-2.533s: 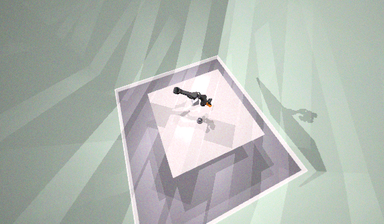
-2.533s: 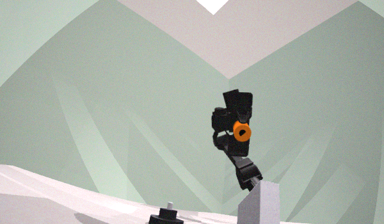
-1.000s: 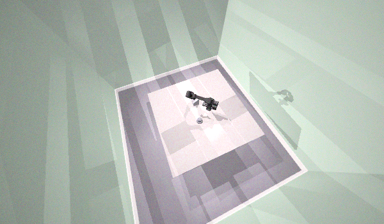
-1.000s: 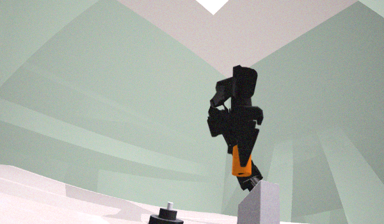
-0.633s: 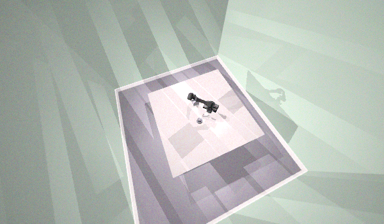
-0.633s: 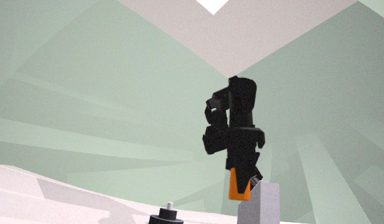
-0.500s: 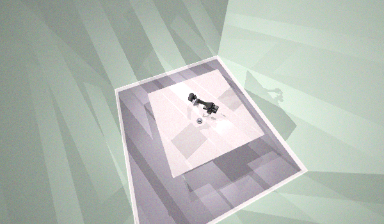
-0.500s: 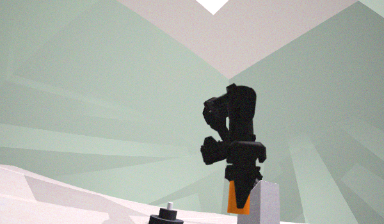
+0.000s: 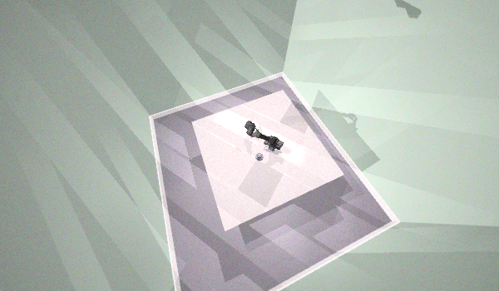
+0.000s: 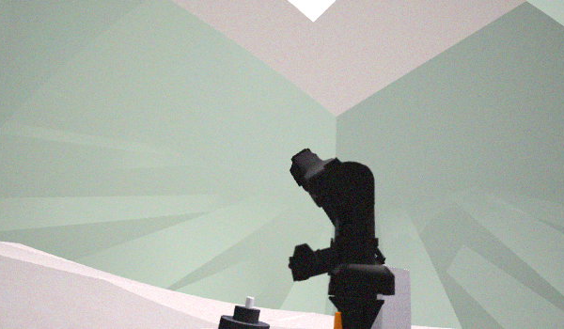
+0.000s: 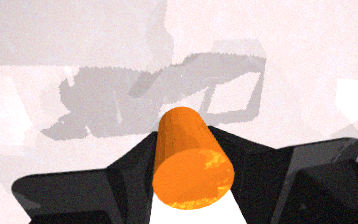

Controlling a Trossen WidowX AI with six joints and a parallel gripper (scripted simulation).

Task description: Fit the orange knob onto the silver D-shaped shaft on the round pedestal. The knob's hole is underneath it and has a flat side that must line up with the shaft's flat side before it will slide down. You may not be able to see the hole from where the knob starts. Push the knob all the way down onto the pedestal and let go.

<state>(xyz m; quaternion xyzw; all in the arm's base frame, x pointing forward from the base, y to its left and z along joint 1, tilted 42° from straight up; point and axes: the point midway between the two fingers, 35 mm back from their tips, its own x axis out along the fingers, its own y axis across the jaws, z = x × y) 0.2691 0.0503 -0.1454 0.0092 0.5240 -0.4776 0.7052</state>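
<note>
Now: gripper tip 30 mm below the orange knob. Also, from my gripper tip: round pedestal 170 mm to the right, 60 mm ahead, 20 mm above.
</note>
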